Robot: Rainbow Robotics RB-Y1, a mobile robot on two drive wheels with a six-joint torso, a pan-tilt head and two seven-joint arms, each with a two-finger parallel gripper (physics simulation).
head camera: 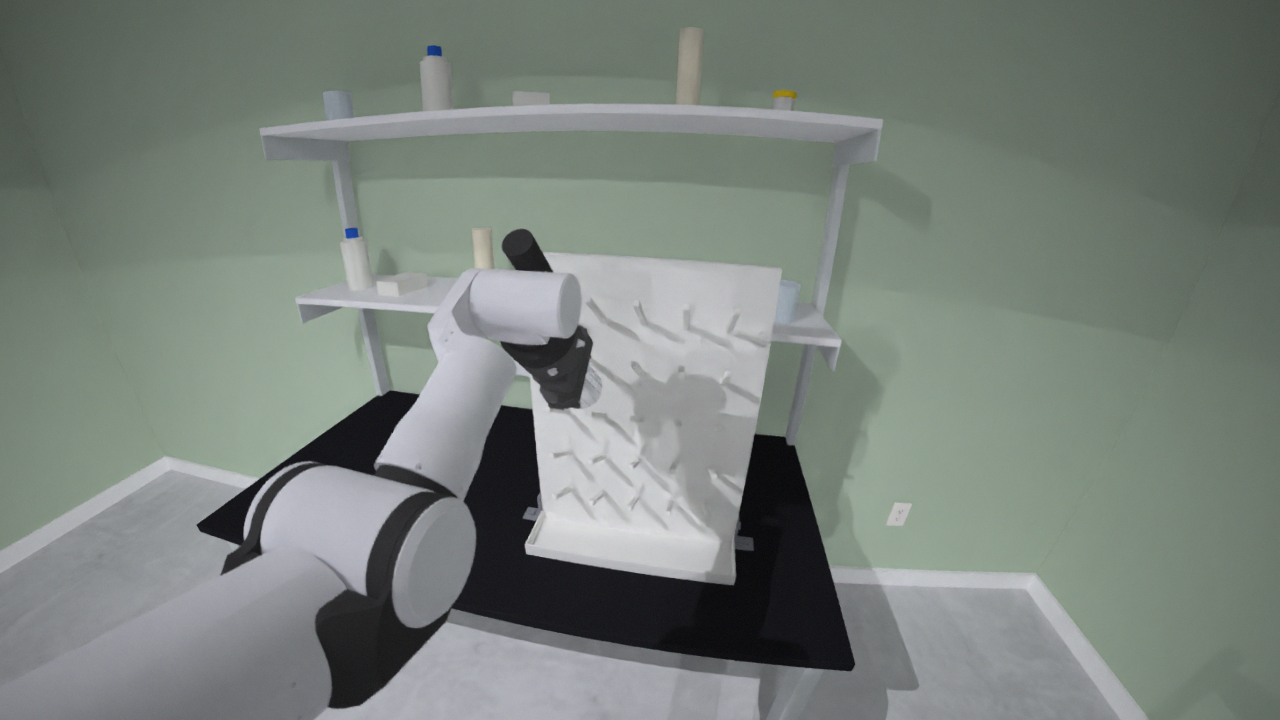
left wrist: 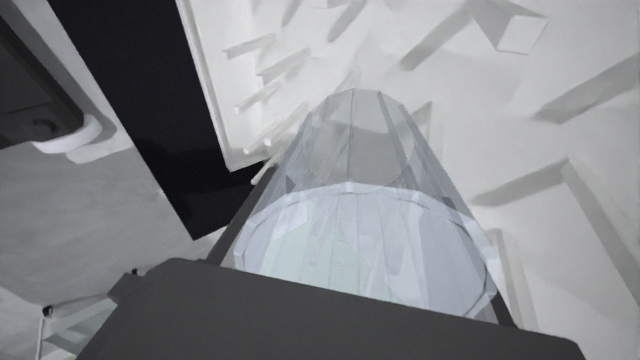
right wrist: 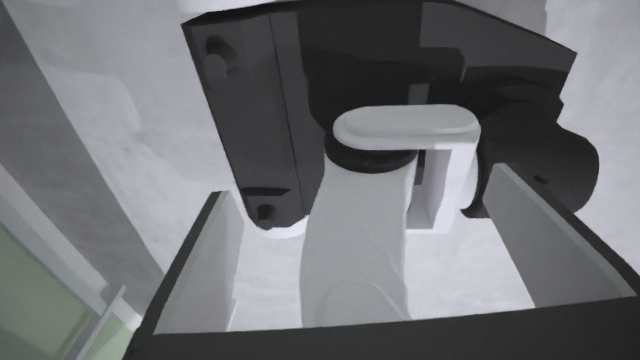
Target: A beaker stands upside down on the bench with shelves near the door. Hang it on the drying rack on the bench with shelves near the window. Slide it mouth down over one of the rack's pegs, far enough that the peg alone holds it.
Scene:
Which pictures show my right gripper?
The right wrist view only.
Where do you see a clear glass beaker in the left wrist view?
359, 203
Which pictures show my left gripper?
The head camera view and the left wrist view only.

